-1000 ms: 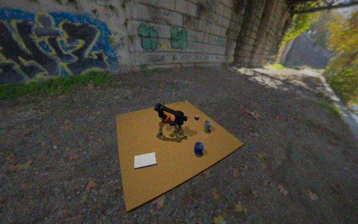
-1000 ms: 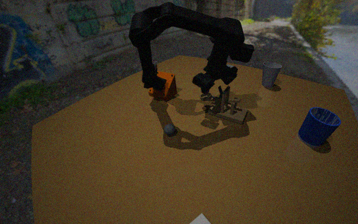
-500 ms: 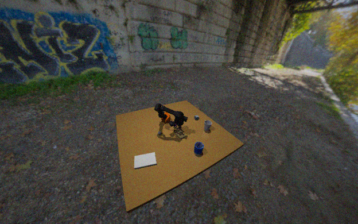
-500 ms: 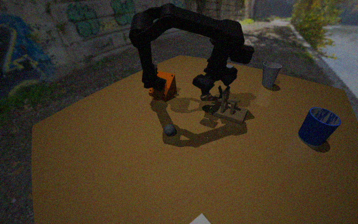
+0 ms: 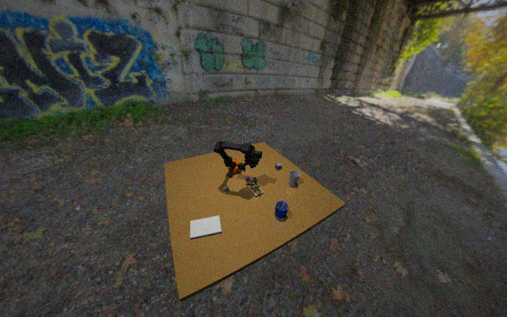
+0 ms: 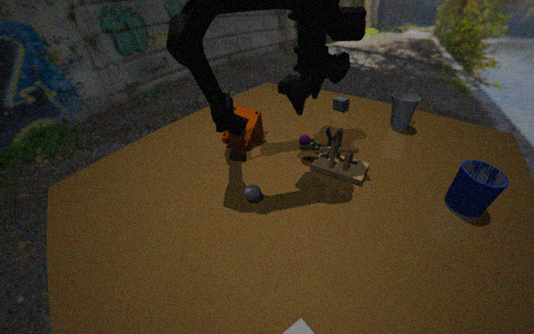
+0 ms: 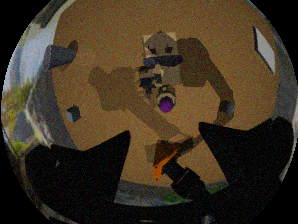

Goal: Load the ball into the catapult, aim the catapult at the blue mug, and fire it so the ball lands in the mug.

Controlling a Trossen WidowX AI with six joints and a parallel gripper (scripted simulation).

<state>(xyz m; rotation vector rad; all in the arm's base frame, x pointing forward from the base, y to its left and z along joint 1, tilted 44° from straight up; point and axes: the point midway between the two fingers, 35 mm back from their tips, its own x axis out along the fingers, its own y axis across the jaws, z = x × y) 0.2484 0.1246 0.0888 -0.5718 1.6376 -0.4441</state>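
My gripper tip is now 10 mm past the purple ball and 100 mm above it. Also, from my gripper tip: wooden catapult (60 mm ahead, 20 mm to the left, 110 mm below); small cube (70 mm behind, 400 mm to the left, 140 mm below); grey ball (20 mm behind, 210 mm to the right, 140 mm below).
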